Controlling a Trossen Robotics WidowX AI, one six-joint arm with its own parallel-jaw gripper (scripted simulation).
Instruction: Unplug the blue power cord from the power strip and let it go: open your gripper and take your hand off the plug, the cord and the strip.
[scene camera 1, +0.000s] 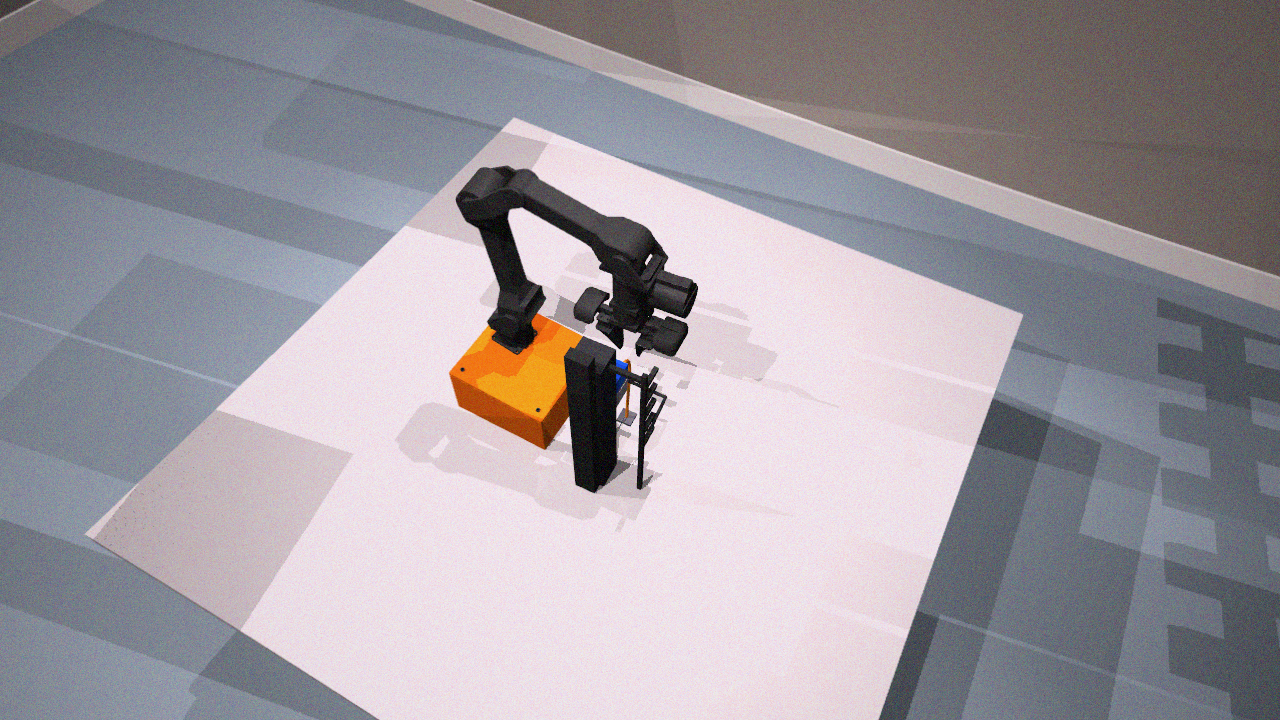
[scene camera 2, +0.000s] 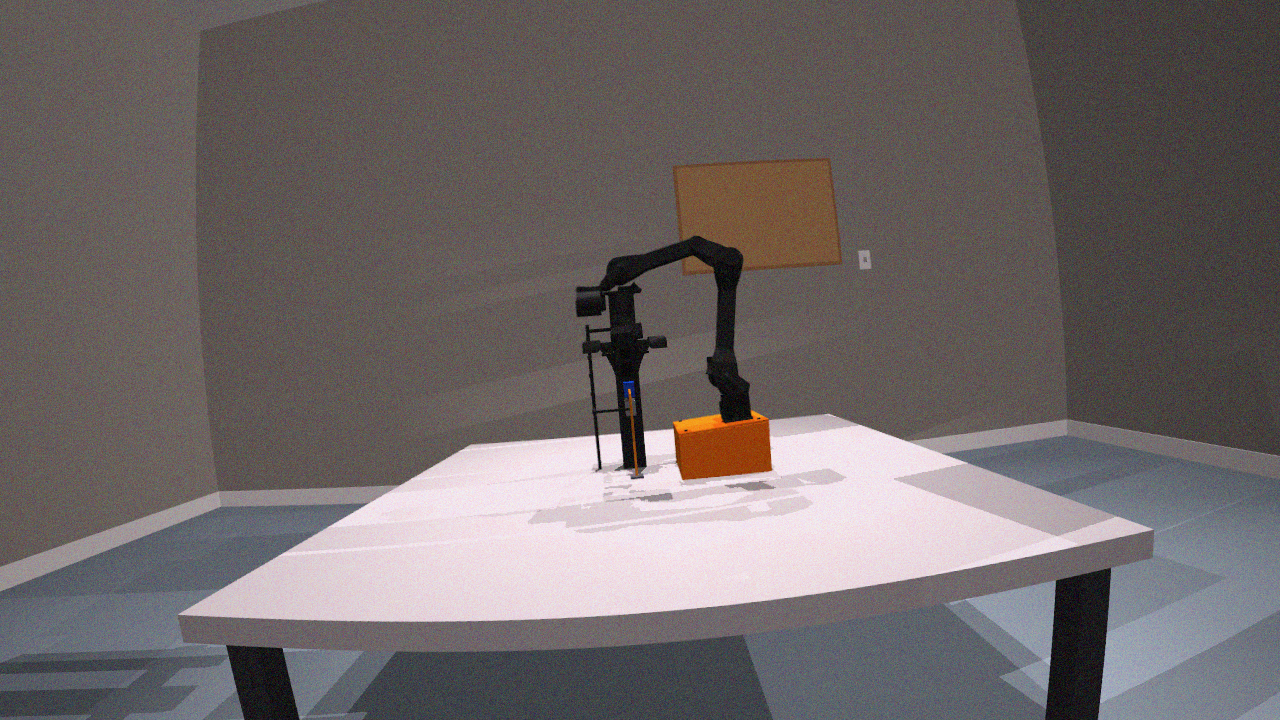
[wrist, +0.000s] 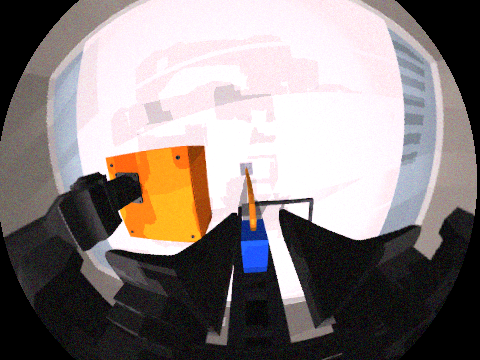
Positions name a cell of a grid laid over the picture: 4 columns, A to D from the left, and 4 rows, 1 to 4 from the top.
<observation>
My gripper (wrist: C3) is 10 cm from the lens. A blue plug (wrist: C3) is 12 cm from the lens.
</observation>
